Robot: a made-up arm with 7 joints.
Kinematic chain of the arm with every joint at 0, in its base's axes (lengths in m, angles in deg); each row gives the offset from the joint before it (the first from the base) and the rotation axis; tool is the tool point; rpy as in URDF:
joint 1: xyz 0 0 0.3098 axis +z
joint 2: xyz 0 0 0 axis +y
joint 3: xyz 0 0 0.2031 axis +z
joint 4: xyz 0.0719 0 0 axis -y
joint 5: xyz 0.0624 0 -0.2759 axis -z
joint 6: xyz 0 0 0 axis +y
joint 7: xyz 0.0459 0 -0.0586 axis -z
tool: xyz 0 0 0 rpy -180 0 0
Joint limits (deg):
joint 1: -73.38..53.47
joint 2: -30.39..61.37
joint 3: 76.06..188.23
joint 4: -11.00..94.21
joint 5: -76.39..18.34
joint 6: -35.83..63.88
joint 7: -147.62..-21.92
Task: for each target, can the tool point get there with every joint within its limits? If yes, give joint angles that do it. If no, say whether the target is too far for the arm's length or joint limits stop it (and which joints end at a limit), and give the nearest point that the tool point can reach.
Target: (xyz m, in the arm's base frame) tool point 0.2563 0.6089 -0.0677
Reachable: no: too far | nearest point 0.1211 0.3772 0.2016 | short by 0.380 m
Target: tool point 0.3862 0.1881 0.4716
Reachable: yes | joints -51.96 51.17 100.31 69.24 11.16 10.87 -56.93
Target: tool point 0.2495 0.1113 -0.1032
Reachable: no: joint limits stop it (at a limit: joint 1, joint 2) | nearest point 0.1496 0.1288 0.1327 | short by 0.257 m
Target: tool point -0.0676 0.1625 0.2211
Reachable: yes | joints -38.79 26.85 138.05 -1.75 -25.25 33.36 -121.88
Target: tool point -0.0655 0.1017 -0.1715
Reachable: no: joint limits stop it (at a limit: joint 2) | nearest point -0.0756 0.1174 0.0922 | short by 0.264 m
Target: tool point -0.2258 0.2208 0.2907
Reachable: yes | joints -8.38 9.30 143.76 32.51 -42.37 40.74 -49.50
